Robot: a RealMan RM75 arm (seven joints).
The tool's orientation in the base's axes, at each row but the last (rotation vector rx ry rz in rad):
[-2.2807, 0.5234, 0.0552]
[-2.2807, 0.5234, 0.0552]
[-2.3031, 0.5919, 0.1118]
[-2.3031, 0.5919, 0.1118]
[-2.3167, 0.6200, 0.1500]
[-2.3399, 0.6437, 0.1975]
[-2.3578, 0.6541, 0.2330]
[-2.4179, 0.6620, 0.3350]
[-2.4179, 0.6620, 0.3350]
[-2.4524, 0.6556, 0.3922]
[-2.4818, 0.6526, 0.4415]
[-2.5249, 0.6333, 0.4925]
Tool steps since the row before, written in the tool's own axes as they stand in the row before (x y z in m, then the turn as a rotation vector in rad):
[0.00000, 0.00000, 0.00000, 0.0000, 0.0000, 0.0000]
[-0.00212, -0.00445, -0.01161, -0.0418, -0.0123, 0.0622]
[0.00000, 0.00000, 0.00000, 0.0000, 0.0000, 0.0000]
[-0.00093, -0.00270, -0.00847, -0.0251, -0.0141, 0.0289]
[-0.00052, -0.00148, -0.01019, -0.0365, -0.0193, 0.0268]
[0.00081, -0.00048, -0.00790, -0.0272, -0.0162, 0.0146]
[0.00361, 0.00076, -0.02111, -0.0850, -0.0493, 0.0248]
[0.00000, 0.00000, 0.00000, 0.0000, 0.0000, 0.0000]
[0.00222, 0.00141, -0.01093, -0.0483, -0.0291, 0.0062]
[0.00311, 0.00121, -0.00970, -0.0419, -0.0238, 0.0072]
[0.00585, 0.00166, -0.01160, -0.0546, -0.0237, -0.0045]
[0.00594, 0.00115, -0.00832, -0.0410, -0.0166, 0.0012]
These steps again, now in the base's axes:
[0.00000, 0.00000, 0.00000, 0.0000, 0.0000, 0.0000]
[-0.00163, -0.00476, 0.01157, -0.0259, 0.0663, -0.0264]
[0.00000, 0.00000, 0.00000, 0.0000, 0.0000, 0.0000]
[-0.00041, -0.00380, 0.00808, -0.0133, 0.0382, -0.0054]
[-0.00046, -0.00577, 0.00853, -0.0210, 0.0444, 0.0025]
[0.00067, -0.00524, 0.00595, -0.0149, 0.0307, 0.0070]
[0.00257, -0.01565, 0.01441, -0.0475, 0.0816, 0.0368]
[0.00000, 0.00000, 0.00000, 0.0000, 0.0000, 0.0000]
[0.00200, -0.00851, 0.00706, -0.0258, 0.0423, 0.0277]
[0.00322, -0.00773, 0.00593, -0.0234, 0.0367, 0.0219]
[0.00597, -0.00990, 0.00616, -0.0320, 0.0345, 0.0367]
[0.00615, -0.00736, 0.00372, -0.0256, 0.0275, 0.0234]

